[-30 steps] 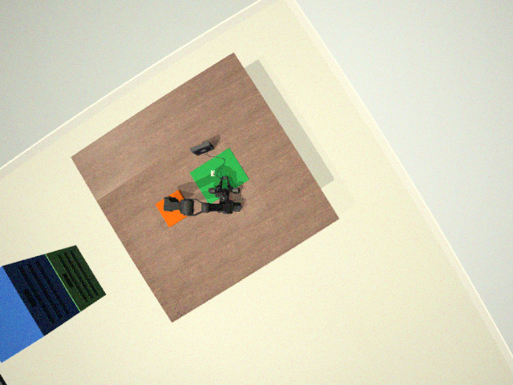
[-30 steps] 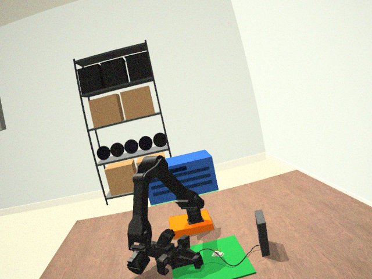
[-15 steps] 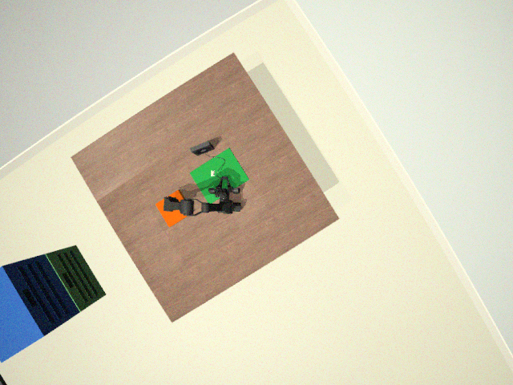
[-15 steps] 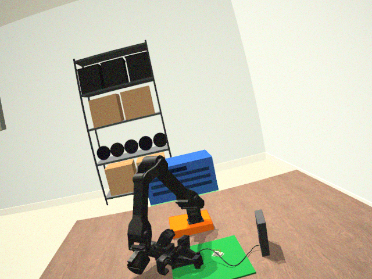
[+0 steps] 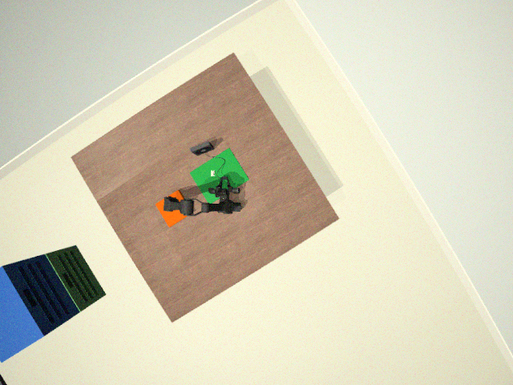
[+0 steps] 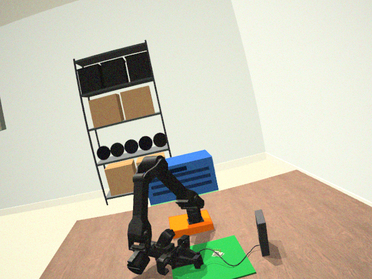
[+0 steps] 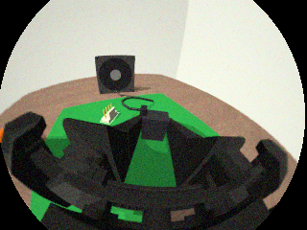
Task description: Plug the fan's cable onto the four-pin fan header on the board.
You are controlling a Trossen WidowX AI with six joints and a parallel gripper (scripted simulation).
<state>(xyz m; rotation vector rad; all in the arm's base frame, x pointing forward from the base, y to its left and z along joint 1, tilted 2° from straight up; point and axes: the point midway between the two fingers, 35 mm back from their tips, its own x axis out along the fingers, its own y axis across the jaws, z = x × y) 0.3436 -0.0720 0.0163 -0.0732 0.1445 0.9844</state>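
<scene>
Right now my gripper tip is 5 cm above the green board, 3 cm to the right of it and 3 cm past it. From my gripper tip the other things lie so: fan plug: 1 cm below; fan header: 7 cm to the left, 5 cm behind, 3 cm below; dark fan: 21 cm to the left, 2 cm above, 1 cm behind.
</scene>
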